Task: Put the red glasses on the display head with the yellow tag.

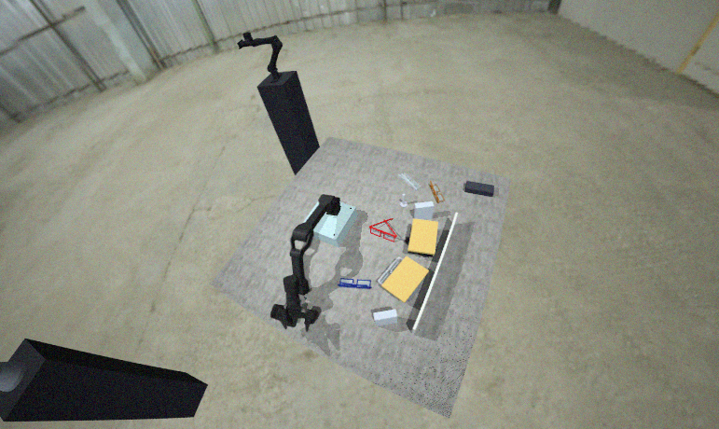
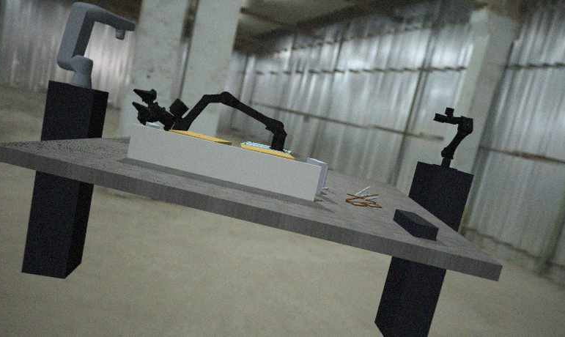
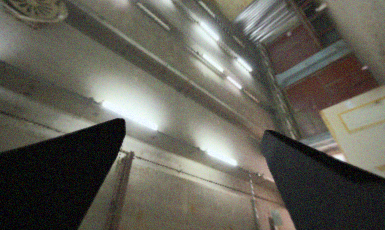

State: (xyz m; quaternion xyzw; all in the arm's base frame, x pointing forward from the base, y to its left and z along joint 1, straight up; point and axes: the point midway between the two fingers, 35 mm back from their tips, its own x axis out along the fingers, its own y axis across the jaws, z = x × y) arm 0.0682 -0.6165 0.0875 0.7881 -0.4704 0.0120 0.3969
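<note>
My gripper tip is now 48 cm short of the long white wall, 42 cm to the right of it and 13 cm above it. From my gripper tip the other things lie so: dark box 67 cm ahead, 98 cm to the left, 17 cm below; then white peg 26 cm ahead, 80 cm to the left, 16 cm below.
</note>
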